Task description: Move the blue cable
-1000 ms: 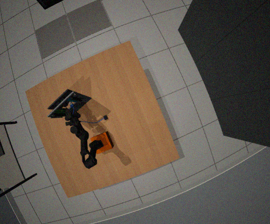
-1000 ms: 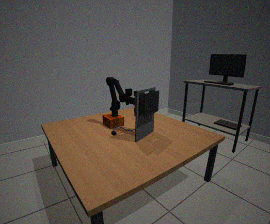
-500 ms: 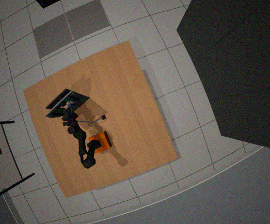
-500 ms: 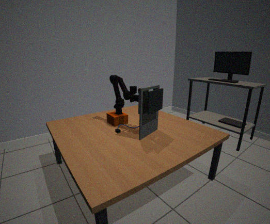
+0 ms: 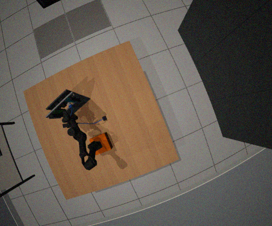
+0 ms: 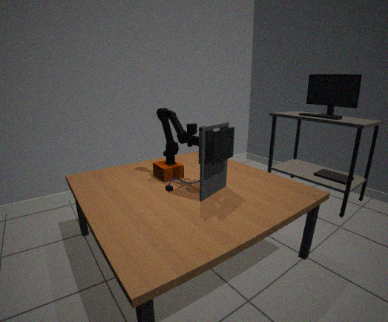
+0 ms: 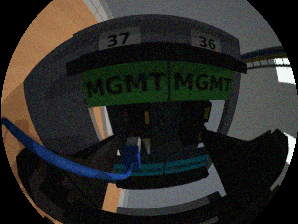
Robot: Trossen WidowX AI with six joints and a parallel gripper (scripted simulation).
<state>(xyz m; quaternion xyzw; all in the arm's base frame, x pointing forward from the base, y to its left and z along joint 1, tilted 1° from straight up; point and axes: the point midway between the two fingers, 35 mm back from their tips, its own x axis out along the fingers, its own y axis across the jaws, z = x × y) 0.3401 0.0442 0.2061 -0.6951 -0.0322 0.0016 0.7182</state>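
My gripper tip is now 4 cm short of the blue plug, 3 cm to the left of it and 3 cm above it. Round my gripper tip: black end piece 18 cm behind, 20 cm to the right, 28 cm below.
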